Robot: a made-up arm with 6 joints.
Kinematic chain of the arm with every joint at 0, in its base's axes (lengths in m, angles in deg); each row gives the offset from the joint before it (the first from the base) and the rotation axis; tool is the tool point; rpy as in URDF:
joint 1: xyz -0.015 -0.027 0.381 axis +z
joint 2: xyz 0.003 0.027 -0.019 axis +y
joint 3: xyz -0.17 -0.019 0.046 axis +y
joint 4: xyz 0.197 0.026 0.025 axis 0.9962 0 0.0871
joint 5: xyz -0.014 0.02 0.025 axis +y
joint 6: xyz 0.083 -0.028 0.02 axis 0.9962 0 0.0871
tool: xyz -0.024 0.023 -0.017 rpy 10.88 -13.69 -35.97
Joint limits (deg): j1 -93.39..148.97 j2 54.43..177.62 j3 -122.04..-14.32 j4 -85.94..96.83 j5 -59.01..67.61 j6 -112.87..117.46
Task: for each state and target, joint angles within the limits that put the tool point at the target. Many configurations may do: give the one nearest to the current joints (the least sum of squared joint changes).
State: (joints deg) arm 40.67 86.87 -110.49 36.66 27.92 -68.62
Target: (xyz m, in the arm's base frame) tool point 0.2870 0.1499 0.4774
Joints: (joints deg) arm 25.70 113.97 -105.86 36.28 22.96 -70.02
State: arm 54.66 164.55 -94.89 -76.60 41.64 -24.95
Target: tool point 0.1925 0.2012 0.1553
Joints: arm 43.90 170.21 -109.91 -77.68 33.51 -24.95
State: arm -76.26 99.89 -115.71 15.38 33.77 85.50
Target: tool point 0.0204 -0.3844 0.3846
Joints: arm -90.66 118.78 -84.84 15.42 42.70 84.88
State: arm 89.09 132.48 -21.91 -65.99 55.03 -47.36
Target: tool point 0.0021 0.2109 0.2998
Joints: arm 84.49 120.84 -55.48 -70.51 49.19 -51.30
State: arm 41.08 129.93 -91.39 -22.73 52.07 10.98
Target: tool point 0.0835 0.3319 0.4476
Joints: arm 67.16 123.68 -112.69 -20.16 39.89 17.06
